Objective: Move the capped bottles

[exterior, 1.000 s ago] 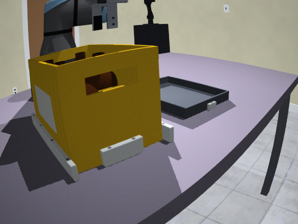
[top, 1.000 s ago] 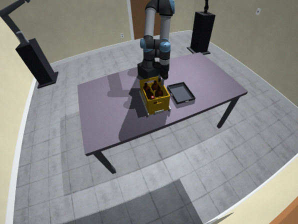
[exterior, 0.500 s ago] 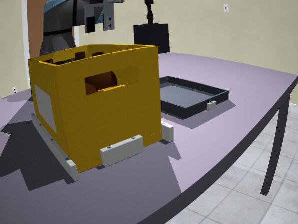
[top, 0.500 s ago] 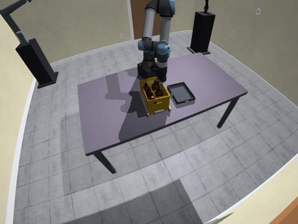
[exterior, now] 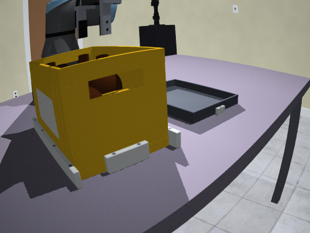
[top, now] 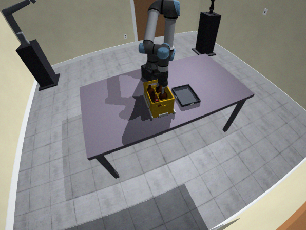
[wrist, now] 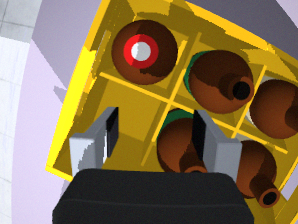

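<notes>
The yellow crate is 140 mm below my hand and 60 mm behind it. The rest, counted from my hand: dark tray 290 mm to the left, 210 mm below, 80 mm behind.
</notes>
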